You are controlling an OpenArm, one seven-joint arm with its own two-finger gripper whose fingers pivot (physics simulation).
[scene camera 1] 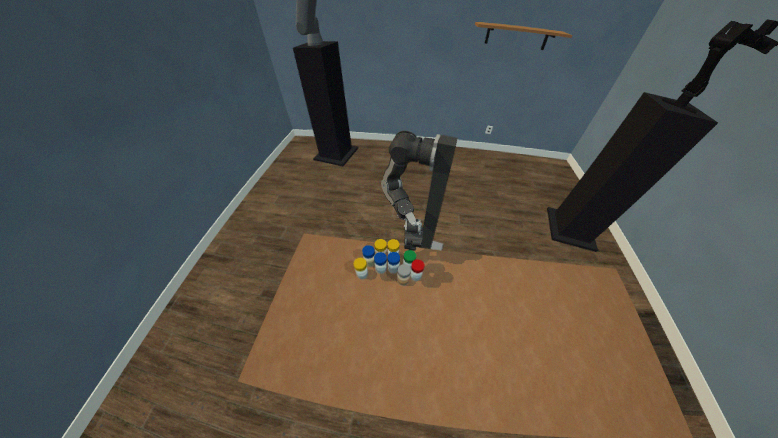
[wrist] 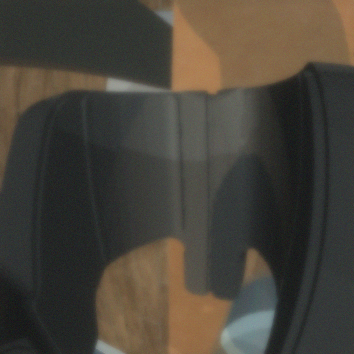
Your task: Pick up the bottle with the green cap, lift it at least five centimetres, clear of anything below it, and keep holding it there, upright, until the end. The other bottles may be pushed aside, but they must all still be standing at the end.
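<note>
The green-capped bottle (scene camera 1: 409, 256) stands upright at the right of the bottle group, near the brown surface's far edge. A red-capped bottle (scene camera 1: 417, 267) is close in front of it, slightly right. A grey-capped bottle (scene camera 1: 403, 271) is in front and slightly left. A blue-capped bottle (scene camera 1: 393, 259) is on its left. My gripper (scene camera 1: 411, 247) (wrist: 223, 196) is shut and empty, just behind the green-capped bottle; its height is hard to judge. Part of a pale bottle (wrist: 252, 325) shows at lower right in the wrist view; its cap colour cannot be told.
Yellow-capped bottles (scene camera 1: 380, 245) (scene camera 1: 393, 245) (scene camera 1: 360, 265) and blue-capped bottles (scene camera 1: 380, 260) (scene camera 1: 368, 252) stand to the left. The arm's dark post (scene camera 1: 439, 190) rises behind the brown surface (scene camera 1: 462, 337), with a pale base plate (scene camera 1: 437, 246) at its foot.
</note>
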